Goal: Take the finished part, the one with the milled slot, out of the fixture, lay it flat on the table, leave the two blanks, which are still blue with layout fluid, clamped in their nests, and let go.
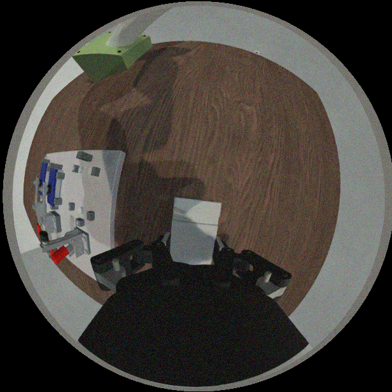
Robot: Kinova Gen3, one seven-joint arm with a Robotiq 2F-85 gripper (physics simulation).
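Observation:
The finished part (194, 242), a bare grey metal block with a thin line of the slot across its face, is between the fingers of my gripper (191, 241). My gripper is shut on its two sides, and the part's far end sticks out past the fingertips. It is held over the brown table; how high above it I cannot tell. The fixture (102, 200), a pale plate, lies at the left. Two blue blanks (44, 175) (53, 186) sit in their nests near its far left edge, with clamp arms over them.
A third clamp (70, 242) with a red handle (60, 254) stands swung aside at the fixture's near left corner. Small grey blocks (90, 215) stand on the plate. A green base (105, 57) carrying a grey arm stands at the upper left of the wooden table (260, 130).

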